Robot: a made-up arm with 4 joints.
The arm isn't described. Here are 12 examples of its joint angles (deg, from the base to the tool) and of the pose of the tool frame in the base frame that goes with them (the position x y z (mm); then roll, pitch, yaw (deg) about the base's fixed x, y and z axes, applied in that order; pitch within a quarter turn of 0, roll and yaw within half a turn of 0).
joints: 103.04 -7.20 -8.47 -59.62
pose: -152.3 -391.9 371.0 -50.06 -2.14 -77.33
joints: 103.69 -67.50 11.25 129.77
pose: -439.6 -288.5 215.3 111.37 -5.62 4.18
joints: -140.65 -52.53 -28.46 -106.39
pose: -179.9 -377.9 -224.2 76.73 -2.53 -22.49
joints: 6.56 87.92 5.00 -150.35
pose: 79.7 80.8 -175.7 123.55 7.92 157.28
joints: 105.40 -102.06 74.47 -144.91
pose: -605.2 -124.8 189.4 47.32 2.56 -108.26
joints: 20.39 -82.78 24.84 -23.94
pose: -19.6 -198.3 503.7 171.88 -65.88 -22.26
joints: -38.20 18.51 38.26 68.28
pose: -84.1 -248.1 -156.7 -129.78 8.54 32.07
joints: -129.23 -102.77 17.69 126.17
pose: 11.4 -127.1 -260.4 -95.92 -35.48 -141.26
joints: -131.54 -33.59 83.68 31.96
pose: -212.7 -326.7 -120.9 -99.28 51.72 65.71
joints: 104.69 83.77 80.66 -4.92
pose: 36.3 11.4 373.8 47.67 -33.42 -69.45
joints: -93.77 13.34 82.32 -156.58
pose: -353.7 -340.7 -89.1 -143.56 6.12 161.90
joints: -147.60 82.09 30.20 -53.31
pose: -521.1 20.6 212.3 159.03 -40.20 172.95
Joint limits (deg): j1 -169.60..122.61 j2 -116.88..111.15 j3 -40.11..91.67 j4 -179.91..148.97
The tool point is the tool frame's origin. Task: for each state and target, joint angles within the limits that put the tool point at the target. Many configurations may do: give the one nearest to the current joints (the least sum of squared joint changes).
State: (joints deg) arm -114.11 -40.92 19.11 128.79
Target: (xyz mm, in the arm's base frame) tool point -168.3 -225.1 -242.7
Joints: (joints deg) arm -149.33 -80.51 -0.15 102.09
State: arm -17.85 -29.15 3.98 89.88
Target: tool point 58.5 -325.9 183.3
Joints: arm 30.35 -11.57 2.27 64.61
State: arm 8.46 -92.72 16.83 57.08
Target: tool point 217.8 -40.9 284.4
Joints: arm -28.61 -116.88 23.23 39.63
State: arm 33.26 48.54 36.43 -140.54
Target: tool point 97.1 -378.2 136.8
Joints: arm 40.46 6.74 35.74 -129.09
